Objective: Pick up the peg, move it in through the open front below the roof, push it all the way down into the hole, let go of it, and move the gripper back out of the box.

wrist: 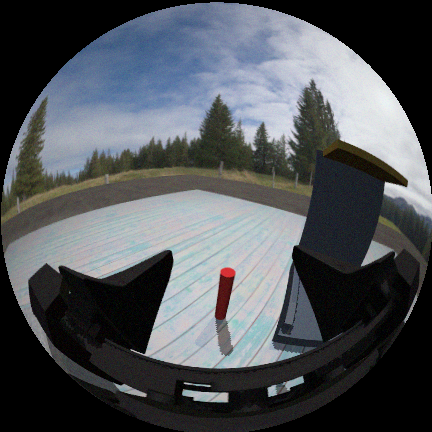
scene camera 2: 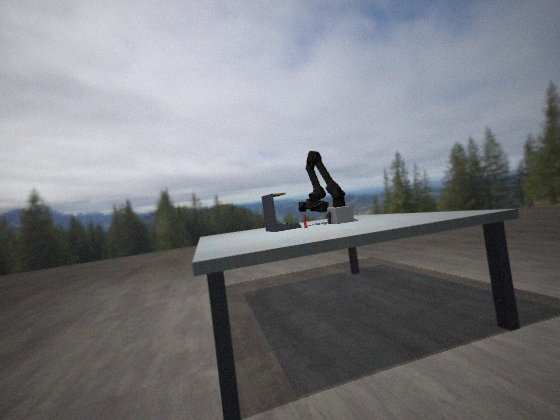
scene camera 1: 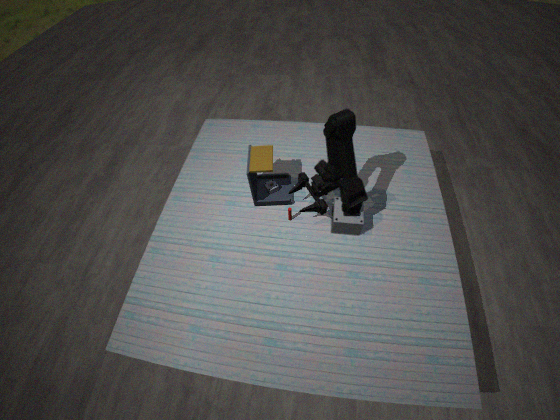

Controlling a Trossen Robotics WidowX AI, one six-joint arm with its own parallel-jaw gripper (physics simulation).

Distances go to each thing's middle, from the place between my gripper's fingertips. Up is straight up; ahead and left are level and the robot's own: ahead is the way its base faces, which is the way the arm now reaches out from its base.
Right now the box (scene camera 1: pixel 283 180) is 14 cm to the right of my hand and 10 cm ahead of it. Also, from my hand: dark back wall (wrist: pixel 345 202) 18 cm ahead, 14 cm to the right.
